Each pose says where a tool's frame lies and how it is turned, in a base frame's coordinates. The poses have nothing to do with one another.
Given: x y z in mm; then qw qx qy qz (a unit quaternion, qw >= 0).
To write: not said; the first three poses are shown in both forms.
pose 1, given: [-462.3 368.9 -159.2 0.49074 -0.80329 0.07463 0.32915]
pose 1, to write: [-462.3 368.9 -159.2], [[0.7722 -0.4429 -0.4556], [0.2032 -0.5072 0.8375], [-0.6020 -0.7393 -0.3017]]
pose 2, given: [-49.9 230.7 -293.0 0.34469 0.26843 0.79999 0.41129]
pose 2, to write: [-49.9 230.7 -293.0], [[-0.6183 0.1459 0.7723], [0.7130 0.5176 0.4730], [-0.3307 0.8431 -0.4241]]
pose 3, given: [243.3 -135.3 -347.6 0.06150 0.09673 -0.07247 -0.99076]
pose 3, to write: [243.3 -135.3 -347.6], [[-0.9737 0.1078 -0.2006], [-0.1359 -0.9819 0.1317], [-0.1828 0.1555 0.9708]]
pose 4, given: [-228.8 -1.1 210.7 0.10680 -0.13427 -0.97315 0.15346]
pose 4, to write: [-228.8 -1.1 210.7], [[-0.9411 0.2285 -0.2491], [0.2941 0.9168 -0.2700], [0.1667 -0.3274 -0.9301]]
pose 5, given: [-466.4 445.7 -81.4 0.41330 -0.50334 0.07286 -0.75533]
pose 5, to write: [-466.4 445.7 -81.4], [[-0.1517 0.5510 0.8206], [-0.6977 -0.6477 0.3060], [0.7001 -0.5261 0.4827]]
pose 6, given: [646.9 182.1 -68.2 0.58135 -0.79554 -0.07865 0.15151]
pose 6, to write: [646.9 182.1 -68.2], [[0.9417 -0.0510 -0.3325], [0.3013 -0.3117 0.9011], [-0.1496 -0.9488 -0.2781]]
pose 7, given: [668.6 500.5 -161.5 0.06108 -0.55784 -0.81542 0.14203]
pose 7, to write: [668.6 500.5 -161.5], [[-0.3702 0.8924 -0.2581], [0.9271 0.3373 -0.1635], [-0.0588 -0.2998 -0.9522]]
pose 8, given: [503.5 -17.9 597.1 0.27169 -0.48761 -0.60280 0.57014]
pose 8, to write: [503.5 -17.9 597.1], [[-0.3768 0.2781 -0.8836], [0.8977 -0.1256 -0.4224], [-0.2285 -0.9523 -0.2023]]
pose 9, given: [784.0 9.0 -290.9 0.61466 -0.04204 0.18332 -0.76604]
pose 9, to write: [784.0 9.0 -290.9], [[-0.2408 0.9263 0.2898], [-0.9571 -0.1772 -0.2292], [-0.1610 -0.3325 0.9293]]
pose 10, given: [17.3 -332.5 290.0 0.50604 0.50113 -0.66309 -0.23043]
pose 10, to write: [17.3 -332.5 290.0], [[0.0144 -0.4314 -0.9021], [-0.8978 0.3915 -0.2016], [0.4402 0.8128 -0.3816]]
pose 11, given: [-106.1 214.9 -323.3 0.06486 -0.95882 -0.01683 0.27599]
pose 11, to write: [-106.1 214.9 -323.3], [[0.8471 -0.0035 -0.5314], [0.0681 -0.9910 0.1151], [-0.5271 -0.1337 -0.8392]]
